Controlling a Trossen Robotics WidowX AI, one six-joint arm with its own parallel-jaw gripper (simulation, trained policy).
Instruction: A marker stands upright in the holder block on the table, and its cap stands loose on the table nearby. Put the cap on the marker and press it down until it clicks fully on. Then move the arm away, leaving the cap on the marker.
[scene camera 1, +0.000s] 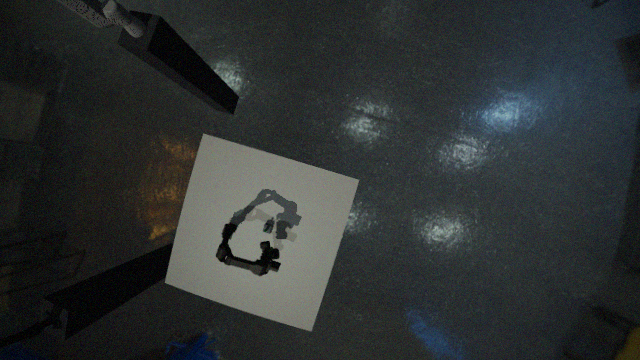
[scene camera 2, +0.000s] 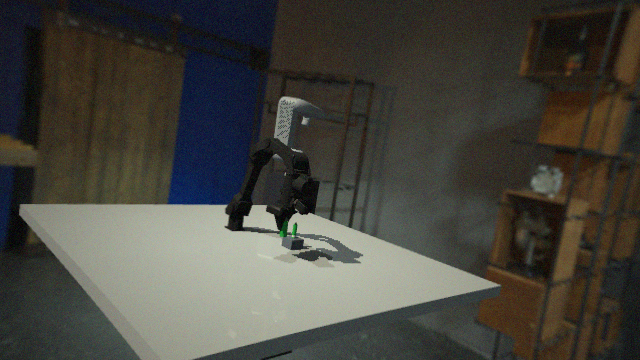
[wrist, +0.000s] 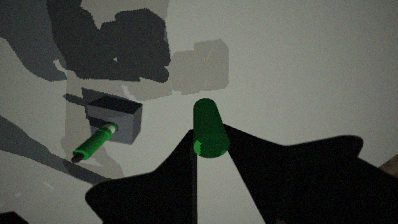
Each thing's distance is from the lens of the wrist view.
my gripper (wrist: 207, 130): 0.11 m
green cap (wrist: 210, 140): 0.08 m
holder block (wrist: 108, 102): 0.22 m
The marked spots on the holder block and the green cap are 0.17 m apart.
